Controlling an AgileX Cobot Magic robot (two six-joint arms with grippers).
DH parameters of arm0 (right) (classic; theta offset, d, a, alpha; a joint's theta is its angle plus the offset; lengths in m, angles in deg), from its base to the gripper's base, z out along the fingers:
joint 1: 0 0.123 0 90
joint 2: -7.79 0 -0.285 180
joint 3: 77.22 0 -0.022 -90
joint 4: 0 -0.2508 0 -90
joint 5: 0 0 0.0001 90
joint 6: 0 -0.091 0 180
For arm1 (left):
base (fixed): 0 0 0 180
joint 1: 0 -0.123 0 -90
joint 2: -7.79 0 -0.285 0
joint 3: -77.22 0 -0.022 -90
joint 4: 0 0.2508 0 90
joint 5: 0 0 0.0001 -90
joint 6: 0 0.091 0 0
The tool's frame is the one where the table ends.
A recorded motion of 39 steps. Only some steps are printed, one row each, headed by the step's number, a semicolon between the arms.
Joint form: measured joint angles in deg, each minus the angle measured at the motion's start. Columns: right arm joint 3, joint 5, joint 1, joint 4, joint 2, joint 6; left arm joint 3, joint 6, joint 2, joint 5, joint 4, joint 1.
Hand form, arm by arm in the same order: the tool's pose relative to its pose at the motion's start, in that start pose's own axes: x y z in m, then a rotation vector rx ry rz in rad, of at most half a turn. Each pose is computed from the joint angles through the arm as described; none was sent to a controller.
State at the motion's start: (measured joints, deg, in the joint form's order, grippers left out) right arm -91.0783 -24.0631 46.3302 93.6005 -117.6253 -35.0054; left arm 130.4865 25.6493 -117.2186 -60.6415 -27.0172 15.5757
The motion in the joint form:
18: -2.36 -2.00 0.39 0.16 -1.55 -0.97; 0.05 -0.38 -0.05 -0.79 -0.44 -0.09
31: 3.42 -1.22 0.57 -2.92 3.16 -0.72; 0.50 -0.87 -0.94 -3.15 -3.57 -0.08
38: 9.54 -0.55 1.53 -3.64 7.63 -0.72; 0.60 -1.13 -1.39 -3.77 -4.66 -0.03
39: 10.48 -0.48 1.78 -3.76 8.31 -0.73; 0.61 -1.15 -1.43 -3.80 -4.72 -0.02
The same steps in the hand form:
18: -0.0040 -0.0010 0.0053 0.0296 0.0151 0.0183; 0.0010 -0.0003 0.0000 0.0107 0.0094 -0.0113
31: 0.0030 -0.0024 -0.0155 -0.0123 0.0233 0.0538; 0.0040 -0.0039 0.0053 0.0735 0.0329 -0.0483
38: 0.0069 0.0023 -0.0379 -0.0514 0.0168 0.0477; 0.0054 -0.0049 0.0086 0.0951 0.0411 -0.0635
39: 0.0071 0.0035 -0.0416 -0.0579 0.0148 0.0464; 0.0055 -0.0050 0.0089 0.0964 0.0417 -0.0645

